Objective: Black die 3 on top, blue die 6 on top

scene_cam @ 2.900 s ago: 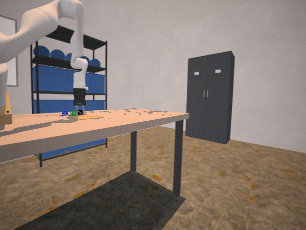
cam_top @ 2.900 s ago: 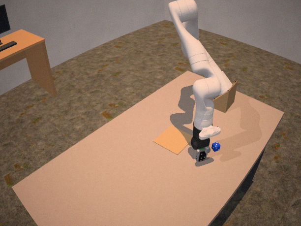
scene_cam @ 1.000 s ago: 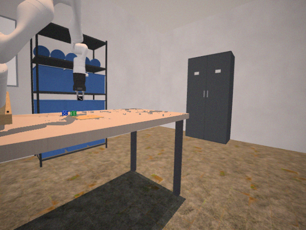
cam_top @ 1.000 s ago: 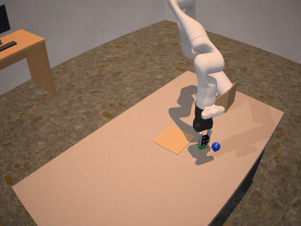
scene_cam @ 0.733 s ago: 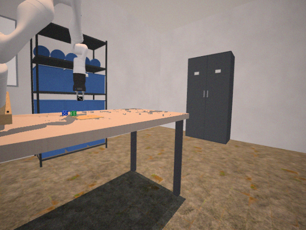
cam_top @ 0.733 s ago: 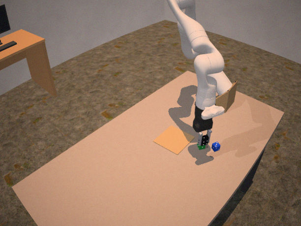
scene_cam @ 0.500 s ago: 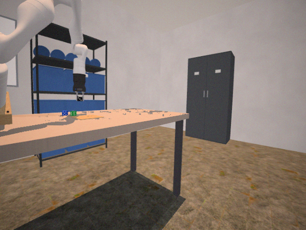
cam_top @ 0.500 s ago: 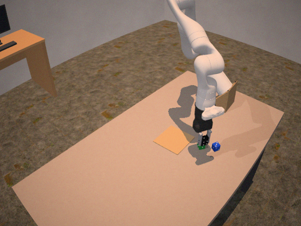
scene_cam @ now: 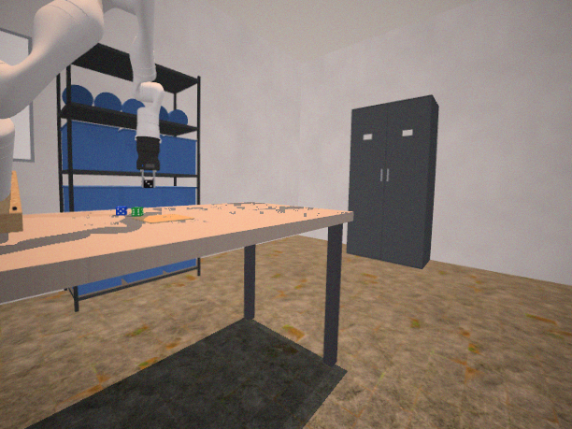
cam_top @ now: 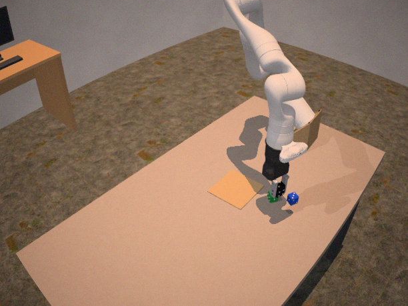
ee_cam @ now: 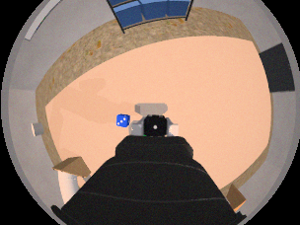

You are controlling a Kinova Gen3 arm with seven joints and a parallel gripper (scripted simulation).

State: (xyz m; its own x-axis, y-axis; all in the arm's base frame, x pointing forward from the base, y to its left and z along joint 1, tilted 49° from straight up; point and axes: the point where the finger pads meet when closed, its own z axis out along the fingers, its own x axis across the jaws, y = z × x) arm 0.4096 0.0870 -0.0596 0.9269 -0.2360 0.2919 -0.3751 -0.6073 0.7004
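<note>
The green die lies 6 cm behind my hand, 4 cm to the right of it and 10 cm below it. The rest, counted from my hand: blue die 9 cm behind, 2 cm to the left, 10 cm below; black die right at my hand; orange mat 3 cm behind, 17 cm to the right, 11 cm below.
</note>
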